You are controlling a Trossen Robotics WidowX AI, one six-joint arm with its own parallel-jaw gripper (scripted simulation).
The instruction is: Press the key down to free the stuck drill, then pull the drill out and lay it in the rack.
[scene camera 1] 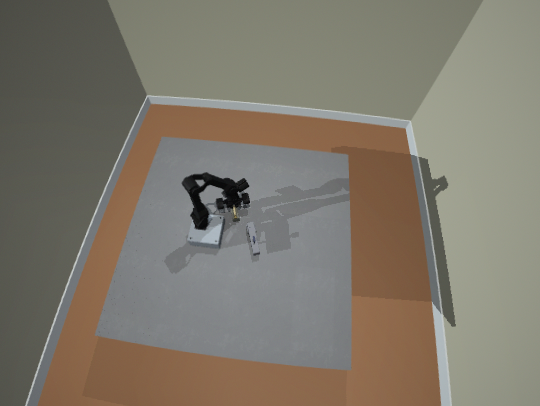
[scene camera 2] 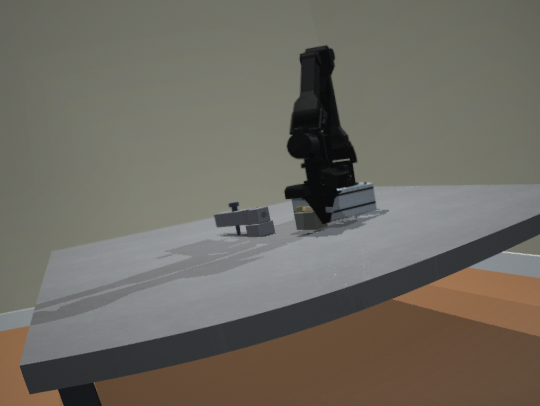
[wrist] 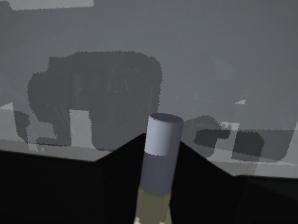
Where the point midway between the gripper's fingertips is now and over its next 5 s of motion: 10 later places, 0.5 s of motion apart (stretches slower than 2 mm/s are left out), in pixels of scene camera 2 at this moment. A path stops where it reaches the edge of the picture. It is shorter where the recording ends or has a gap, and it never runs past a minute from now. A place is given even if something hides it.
My gripper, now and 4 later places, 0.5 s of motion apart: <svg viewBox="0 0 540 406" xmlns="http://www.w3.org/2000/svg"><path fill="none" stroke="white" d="M326 223L326 224L324 202L368 189L450 157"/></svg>
